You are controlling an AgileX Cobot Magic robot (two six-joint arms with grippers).
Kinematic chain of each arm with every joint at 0, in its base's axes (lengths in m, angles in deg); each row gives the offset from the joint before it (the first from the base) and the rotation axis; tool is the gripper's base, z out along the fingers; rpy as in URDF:
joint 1: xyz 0 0 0.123 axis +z
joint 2: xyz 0 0 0 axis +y
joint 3: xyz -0.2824 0 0.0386 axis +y
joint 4: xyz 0.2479 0 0.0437 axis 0.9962 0 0.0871
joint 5: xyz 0 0 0 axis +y
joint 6: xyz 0.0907 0 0.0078 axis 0.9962 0 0.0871
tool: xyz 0 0 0 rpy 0 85 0
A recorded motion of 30 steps. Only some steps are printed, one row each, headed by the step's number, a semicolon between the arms.
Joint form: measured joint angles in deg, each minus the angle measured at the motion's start. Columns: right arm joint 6, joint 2, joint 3, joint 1, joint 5, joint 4; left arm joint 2, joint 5, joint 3, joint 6, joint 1, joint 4.
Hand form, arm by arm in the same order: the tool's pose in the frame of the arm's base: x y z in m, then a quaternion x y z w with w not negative. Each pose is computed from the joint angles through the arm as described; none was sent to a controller.
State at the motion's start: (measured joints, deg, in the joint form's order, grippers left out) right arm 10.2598 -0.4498 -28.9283 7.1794 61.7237 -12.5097; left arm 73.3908 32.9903 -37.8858 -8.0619 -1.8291 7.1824
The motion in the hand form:
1: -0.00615 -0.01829 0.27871 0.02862 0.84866 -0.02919 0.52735; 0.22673 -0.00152 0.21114 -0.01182 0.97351 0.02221 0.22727
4: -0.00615 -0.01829 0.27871 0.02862 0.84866 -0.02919 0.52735; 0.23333 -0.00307 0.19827 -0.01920 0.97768 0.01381 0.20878
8: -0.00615 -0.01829 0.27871 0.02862 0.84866 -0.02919 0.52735; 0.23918 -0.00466 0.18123 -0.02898 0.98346 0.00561 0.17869
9: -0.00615 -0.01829 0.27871 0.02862 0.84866 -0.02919 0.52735; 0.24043 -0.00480 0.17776 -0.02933 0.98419 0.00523 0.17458
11: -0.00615 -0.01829 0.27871 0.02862 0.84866 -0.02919 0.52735; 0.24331 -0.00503 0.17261 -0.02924 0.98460 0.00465 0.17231
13: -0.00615 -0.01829 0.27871 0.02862 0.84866 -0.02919 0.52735; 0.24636 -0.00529 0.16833 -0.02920 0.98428 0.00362 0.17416
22: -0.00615 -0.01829 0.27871 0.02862 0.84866 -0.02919 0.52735; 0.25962 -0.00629 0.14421 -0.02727 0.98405 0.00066 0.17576
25: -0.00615 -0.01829 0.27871 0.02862 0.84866 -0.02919 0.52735; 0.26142 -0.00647 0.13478 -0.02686 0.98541 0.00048 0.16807
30: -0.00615 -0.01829 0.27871 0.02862 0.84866 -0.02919 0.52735; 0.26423 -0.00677 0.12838 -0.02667 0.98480 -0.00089 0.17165
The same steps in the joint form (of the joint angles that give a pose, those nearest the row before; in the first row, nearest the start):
1: 0.00 0.00 0.00 0.00 0.00 0.00; 1.09 -0.58 0.00 0.00 0.00 -0.46
4: 0.00 0.00 0.00 0.00 0.00 0.00; 4.48 -1.87 0.00 0.00 0.00 -1.85
8: 0.00 0.00 0.00 0.00 0.00 0.00; 8.68 -2.66 0.02 0.00 0.00 -3.48
9: 0.00 0.00 0.00 0.00 0.00 0.00; 9.52 -3.07 0.07 0.00 0.00 -3.56
11: 0.00 0.00 0.00 0.00 0.00 0.00; 10.88 -4.17 0.07 0.00 0.00 -3.61
13: 0.00 0.00 0.00 0.00 0.00 0.00; 12.05 -5.57 0.07 0.00 0.00 -3.67
22: 0.00 0.00 0.00 0.00 0.00 0.00; 18.30 -12.04 0.07 0.00 0.00 -3.67
25: 0.00 0.00 0.00 0.00 0.00 0.00; 20.39 -13.42 0.25 0.00 0.00 -3.67
30: 0.00 0.00 0.00 0.00 0.00 0.00; 21.93 -15.51 0.37 0.00 0.00 -3.71

